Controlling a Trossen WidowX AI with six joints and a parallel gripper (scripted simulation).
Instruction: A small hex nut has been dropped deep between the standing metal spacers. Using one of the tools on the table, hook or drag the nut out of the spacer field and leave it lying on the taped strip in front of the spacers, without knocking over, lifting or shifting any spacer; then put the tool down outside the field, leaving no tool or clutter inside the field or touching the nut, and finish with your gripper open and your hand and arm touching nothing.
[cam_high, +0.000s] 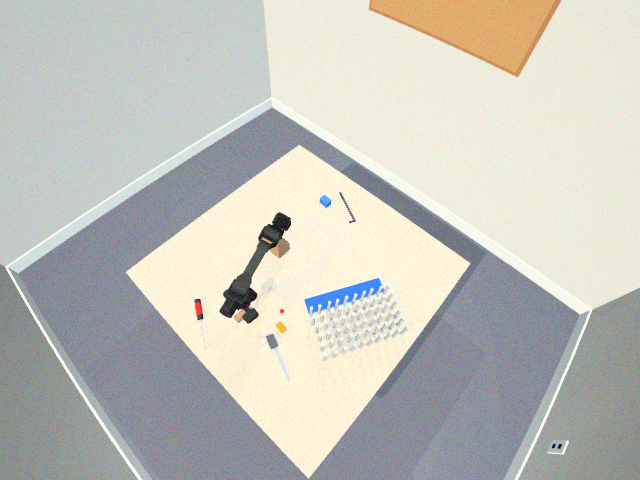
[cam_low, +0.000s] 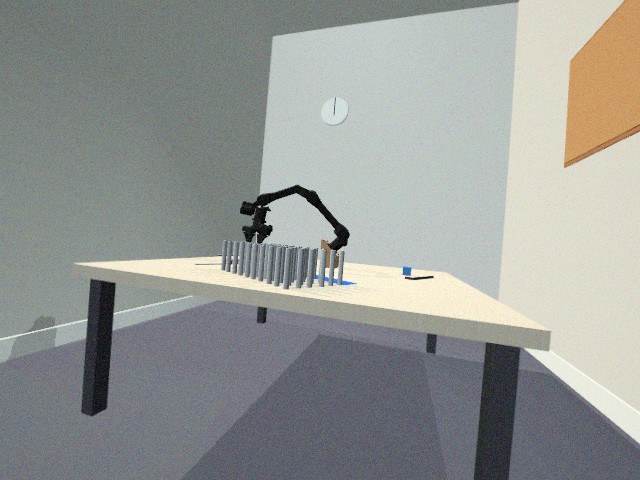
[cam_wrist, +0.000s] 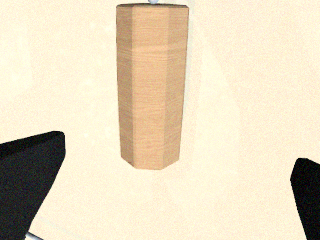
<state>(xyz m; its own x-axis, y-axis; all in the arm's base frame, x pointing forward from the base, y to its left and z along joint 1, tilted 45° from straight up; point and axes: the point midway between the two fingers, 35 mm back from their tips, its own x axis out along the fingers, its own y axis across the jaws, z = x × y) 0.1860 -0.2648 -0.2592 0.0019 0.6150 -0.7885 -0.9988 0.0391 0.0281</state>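
The wooden-handled pick lies 20 mm behind my gripper tip, 110 mm to the left of it and 70 mm below it. From my gripper tip the other things lie so: orange piece 170 mm ahead, 80 mm to the left, 60 mm below; then red piece 110 mm ahead, 140 mm to the left, 70 mm below; then blue taped strip 270 mm ahead, 420 mm to the left, 80 mm below.
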